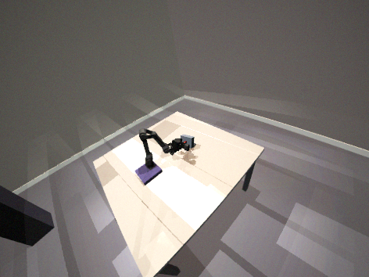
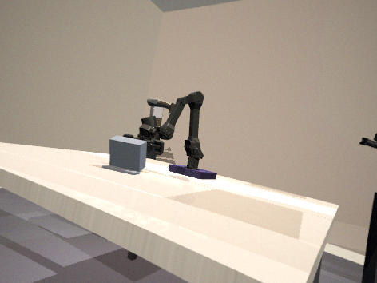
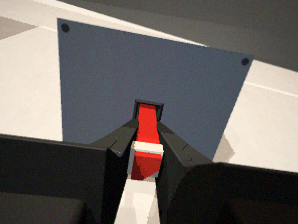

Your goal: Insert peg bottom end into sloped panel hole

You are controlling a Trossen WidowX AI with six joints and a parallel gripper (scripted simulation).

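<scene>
The red peg is 20 mm behind my gripper tip and 10 mm above it. Round my gripper tip: sloped panel: 40 mm ahead, 20 mm below, 10 mm to the left.
</scene>
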